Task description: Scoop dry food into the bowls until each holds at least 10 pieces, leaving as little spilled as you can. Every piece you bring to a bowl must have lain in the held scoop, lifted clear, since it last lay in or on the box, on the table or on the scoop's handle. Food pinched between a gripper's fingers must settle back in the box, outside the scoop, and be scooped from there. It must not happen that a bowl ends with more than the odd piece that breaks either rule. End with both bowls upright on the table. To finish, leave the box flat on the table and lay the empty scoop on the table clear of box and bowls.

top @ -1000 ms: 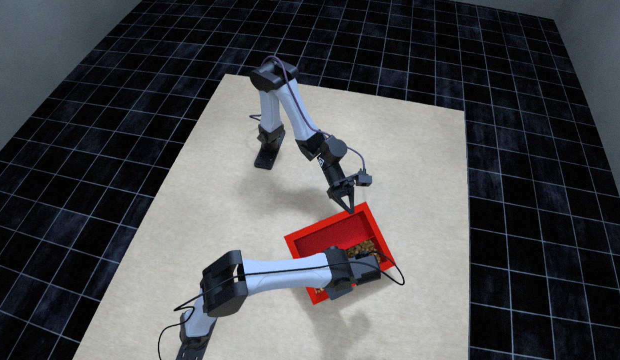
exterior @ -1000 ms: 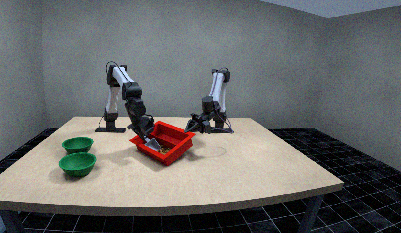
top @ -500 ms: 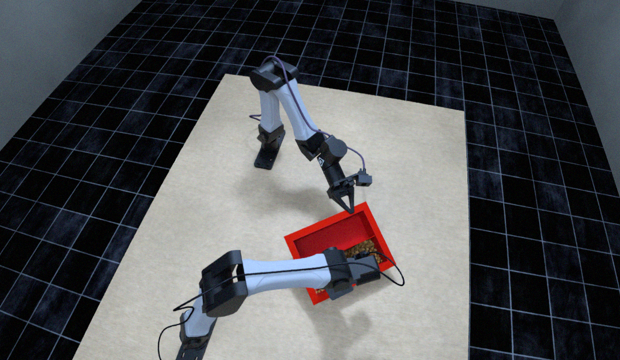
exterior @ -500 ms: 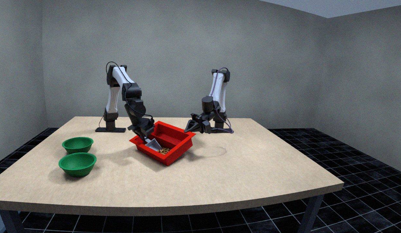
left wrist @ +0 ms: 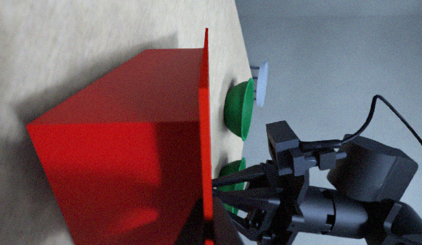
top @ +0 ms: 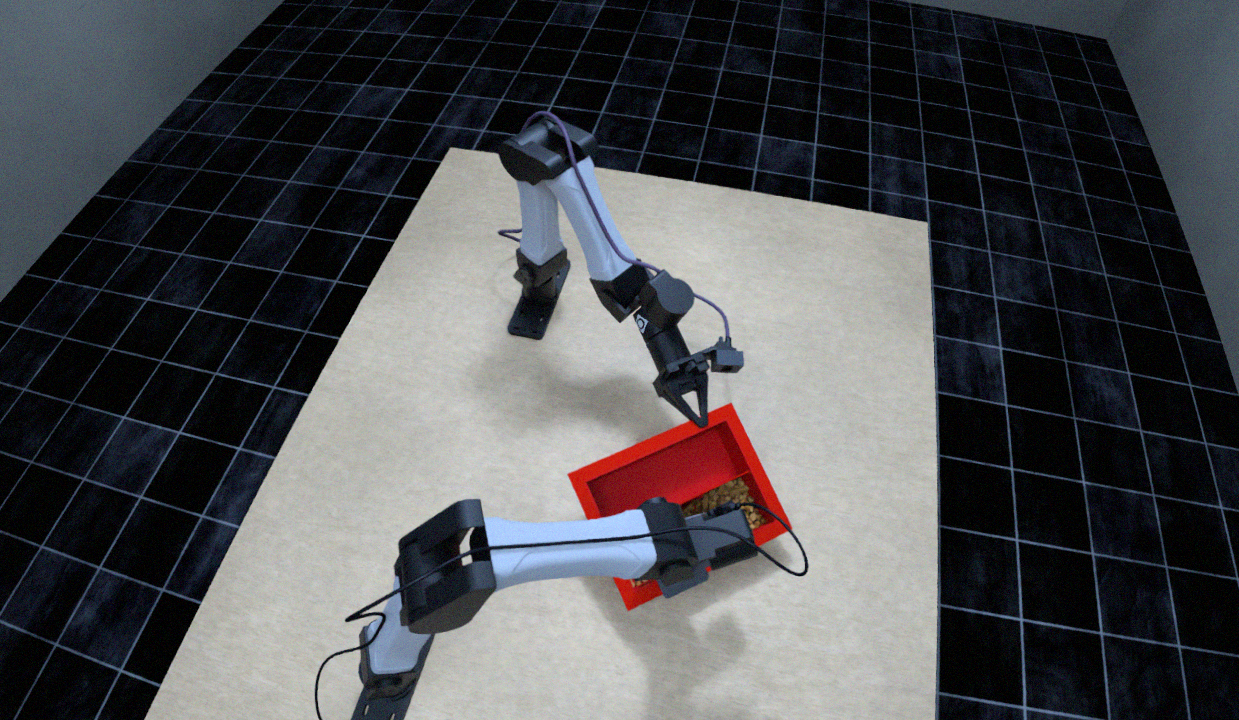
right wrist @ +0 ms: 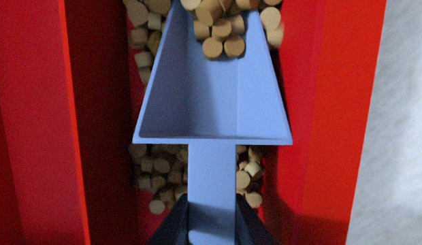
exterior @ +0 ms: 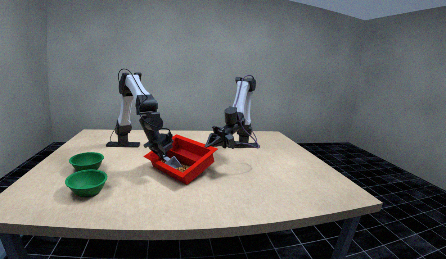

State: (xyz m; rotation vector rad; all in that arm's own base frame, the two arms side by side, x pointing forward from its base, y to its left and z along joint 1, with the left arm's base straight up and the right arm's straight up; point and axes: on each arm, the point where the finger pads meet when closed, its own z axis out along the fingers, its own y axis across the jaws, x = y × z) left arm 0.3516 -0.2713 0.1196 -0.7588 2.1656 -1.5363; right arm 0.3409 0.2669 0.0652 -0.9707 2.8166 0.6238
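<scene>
Right now my right hand is 7 cm to the right of the red box and 1 cm below it. The rest, counted from my right hand: grey-blue scoop: 3 cm ahead, 3 cm to the left, 2 cm below.
</scene>
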